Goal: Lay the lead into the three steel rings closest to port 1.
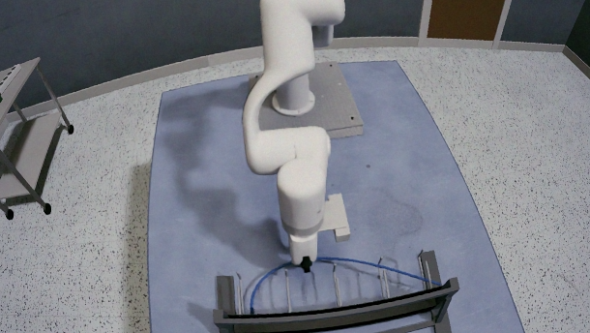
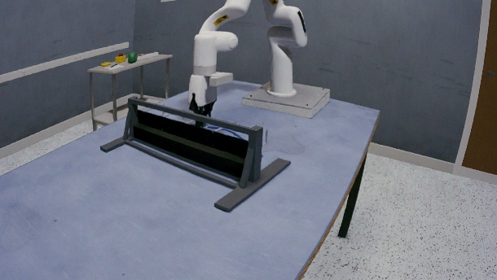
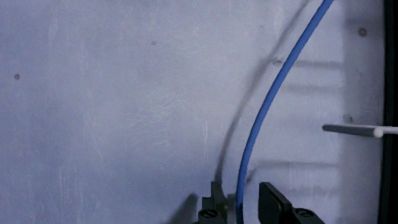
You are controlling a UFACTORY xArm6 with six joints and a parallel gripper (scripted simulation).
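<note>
The rack lies 180 mm ahead of my hand, 30 mm to the left of it and 10 mm above it.
</note>
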